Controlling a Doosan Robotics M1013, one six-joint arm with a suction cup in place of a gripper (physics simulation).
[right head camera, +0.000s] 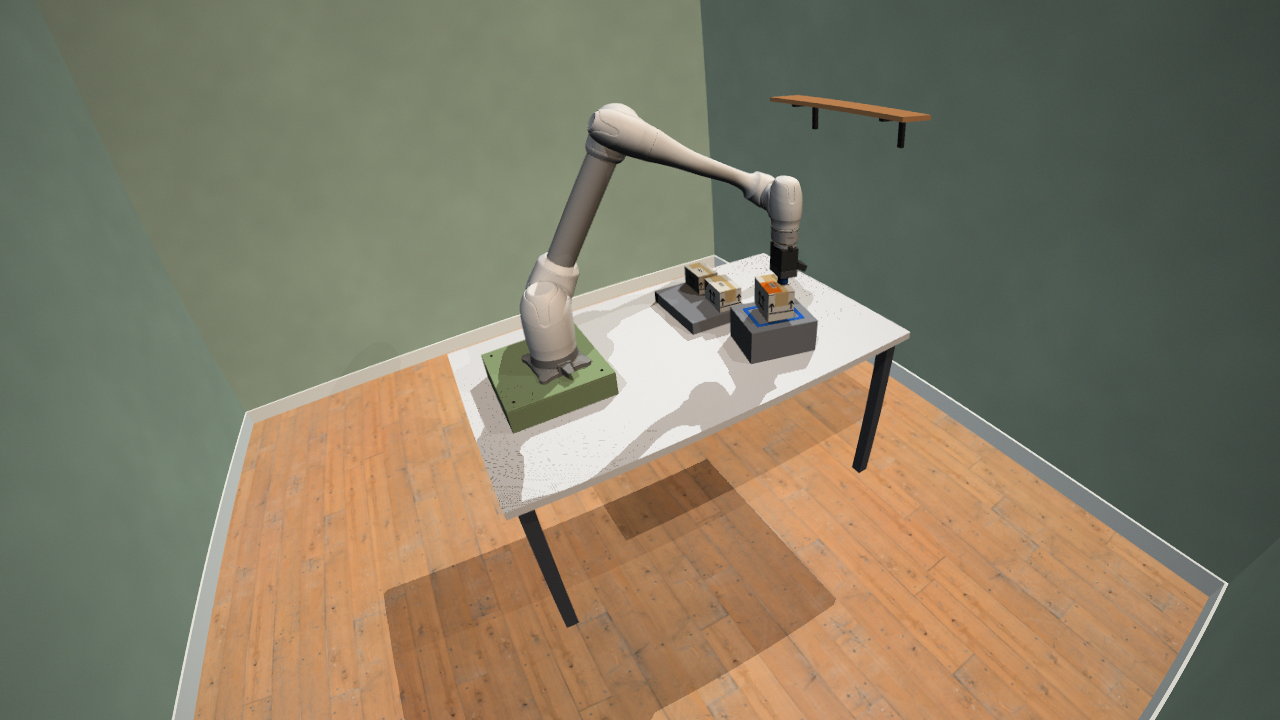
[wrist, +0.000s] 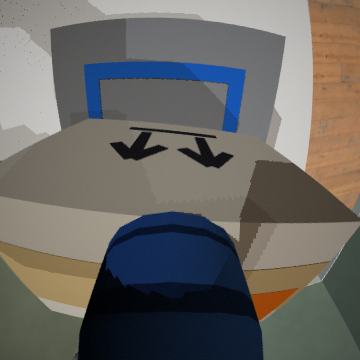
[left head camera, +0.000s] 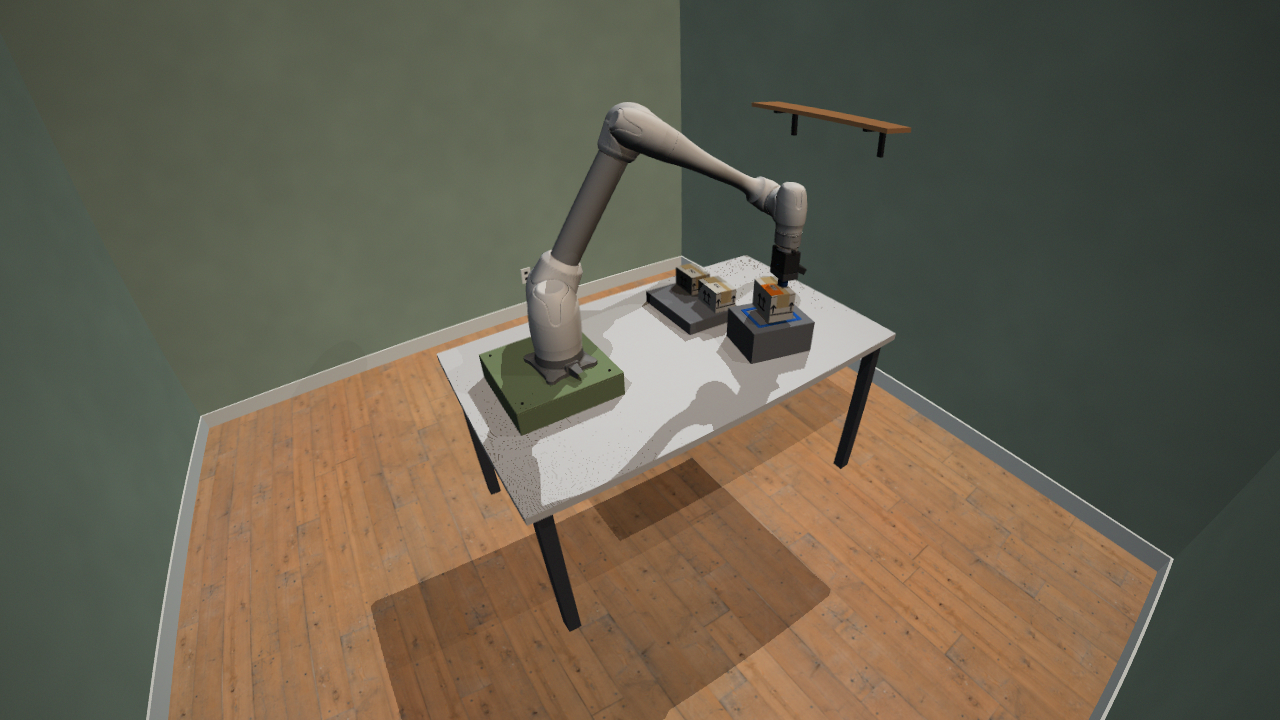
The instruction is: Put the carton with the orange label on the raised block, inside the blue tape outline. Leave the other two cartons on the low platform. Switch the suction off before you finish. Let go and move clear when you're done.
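Pixels of known places: hand, tool point: [right head camera: 782, 285] [wrist: 170, 229] [left head camera: 782, 288]; arm's base, link origin: [right head camera: 555, 361] [left head camera: 560, 361].
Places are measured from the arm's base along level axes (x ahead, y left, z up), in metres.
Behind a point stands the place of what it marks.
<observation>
My suction cup [left head camera: 783, 282] [right head camera: 783, 281] [wrist: 172, 265] is against the top of the carton with the orange label [left head camera: 773, 302] @(x 0.639, y -0.331, z 0.126 m) [right head camera: 775, 302] @(x 0.654, y -0.336, z 0.117 m) [wrist: 175, 182] @(x 0.743, y -0.303, z 0.136 m) and holds it. The carton is upright over the raised block [left head camera: 780, 344] @(x 0.662, y -0.365, z -0.034 m) [right head camera: 778, 344] @(x 0.651, y -0.361, z -0.033 m) [wrist: 200, 42] @(x 0.799, y -0.340, z 0.030 m). Parts of the blue tape outline [wrist: 165, 71] @(x 0.785, y -0.307, z 0.031 m) show around its foot in the head views; the carton hides the rest. Whether its underside touches the block, I cannot tell. Two other cartons, a nearer one [left head camera: 716, 293] @(x 0.656, y -0.048, z 0.042 m) [right head camera: 723, 293] @(x 0.668, y -0.054, z 0.036 m) and a farther one [left head camera: 689, 279] @(x 0.690, y 0.138, z 0.022 m) [right head camera: 699, 279] @(x 0.690, y 0.118, z 0.026 m), stand on the low platform [left head camera: 678, 312] @(x 0.549, y 0.046, z -0.041 m) [right head camera: 684, 312] @(x 0.552, y 0.040, z -0.041 m).
The low platform with its two cartons is close beside the raised block. The arm stands on a green base [left head camera: 568, 402] @(x -0.069, y -0.156, z -0.035 m) [right head camera: 563, 402] @(x -0.057, y -0.157, z -0.044 m) at the other end of the white table [left head camera: 680, 358] @(x 0.393, y -0.139, z -0.090 m) [right head camera: 666, 358] @(x 0.358, y -0.110, z -0.090 m). A wooden shelf [left head camera: 832, 116] [right head camera: 850, 107] is on the wall beyond.
</observation>
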